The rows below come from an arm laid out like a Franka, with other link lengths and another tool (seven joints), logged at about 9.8 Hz.
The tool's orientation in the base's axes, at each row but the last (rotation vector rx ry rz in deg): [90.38 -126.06 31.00]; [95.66 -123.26 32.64]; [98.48 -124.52 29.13]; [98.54 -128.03 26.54]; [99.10 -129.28 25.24]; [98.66 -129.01 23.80]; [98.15 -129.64 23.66]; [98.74 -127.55 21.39]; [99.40 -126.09 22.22]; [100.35 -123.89 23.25]
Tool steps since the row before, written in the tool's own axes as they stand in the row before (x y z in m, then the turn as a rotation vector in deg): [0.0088 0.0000 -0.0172 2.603 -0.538 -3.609]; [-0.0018 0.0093 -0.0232 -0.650 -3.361 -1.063]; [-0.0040 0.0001 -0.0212 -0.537 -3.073 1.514]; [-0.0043 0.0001 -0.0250 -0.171 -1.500 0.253]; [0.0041 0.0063 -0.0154 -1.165 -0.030 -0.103]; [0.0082 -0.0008 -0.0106 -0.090 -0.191 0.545]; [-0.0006 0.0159 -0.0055 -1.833 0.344 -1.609]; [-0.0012 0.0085 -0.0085 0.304 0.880 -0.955]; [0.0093 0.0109 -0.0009 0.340 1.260 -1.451]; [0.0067 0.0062 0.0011 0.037 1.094 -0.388]
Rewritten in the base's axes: [-0.0012 0.0017 0.0192 0.024 -0.402 4.464]; [-0.0078 0.0156 0.0180 3.453 0.343 0.898]; [0.0015 0.0133 0.0169 3.066 -0.893 -1.351]; [0.0017 0.0142 0.0209 1.487 -0.313 -0.180]; [-0.0068 0.0040 0.0152 0.328 1.066 -0.353]; [-0.0008 -0.0034 0.0130 0.184 -0.179 -0.525]; [-0.0149 0.0068 0.0039 0.221 2.332 0.762]; [-0.0073 0.0064 0.0072 -0.851 0.311 0.979]; [-0.0126 -0.0054 0.0044 -1.191 0.562 1.440]; [-0.0074 -0.0051 0.0018 -1.049 0.353 0.351]
